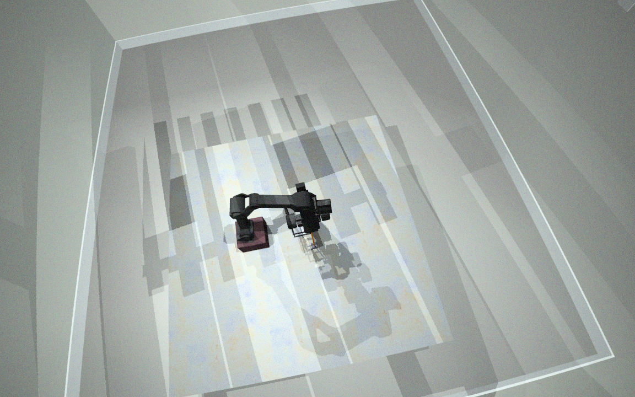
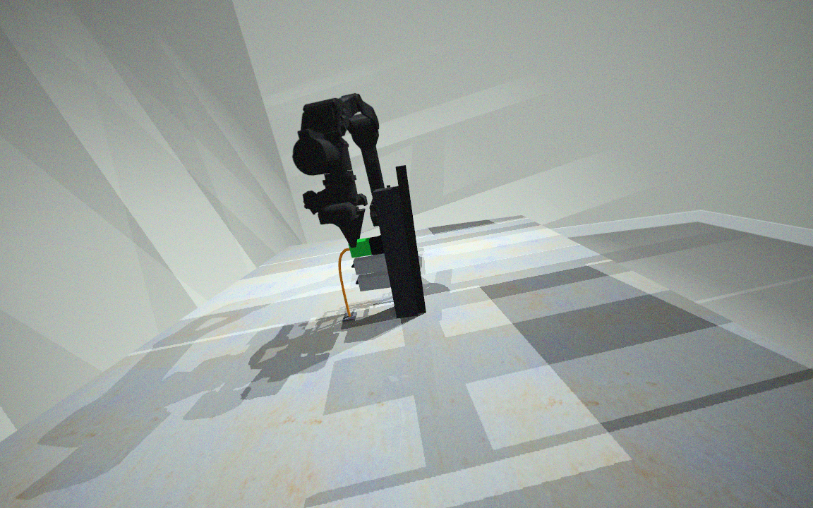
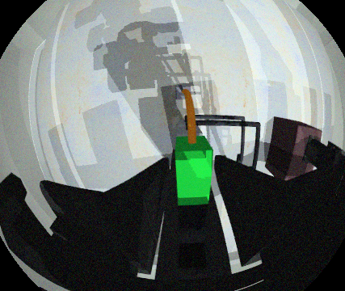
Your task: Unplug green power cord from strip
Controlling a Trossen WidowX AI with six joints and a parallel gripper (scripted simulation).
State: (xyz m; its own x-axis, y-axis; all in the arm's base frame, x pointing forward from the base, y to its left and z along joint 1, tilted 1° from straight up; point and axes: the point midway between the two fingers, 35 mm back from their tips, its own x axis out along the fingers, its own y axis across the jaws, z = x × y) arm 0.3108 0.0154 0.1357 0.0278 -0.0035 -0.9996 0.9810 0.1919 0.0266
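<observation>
The green plug is 1 cm behind my gripper tip and 3 cm to the left of it.
</observation>
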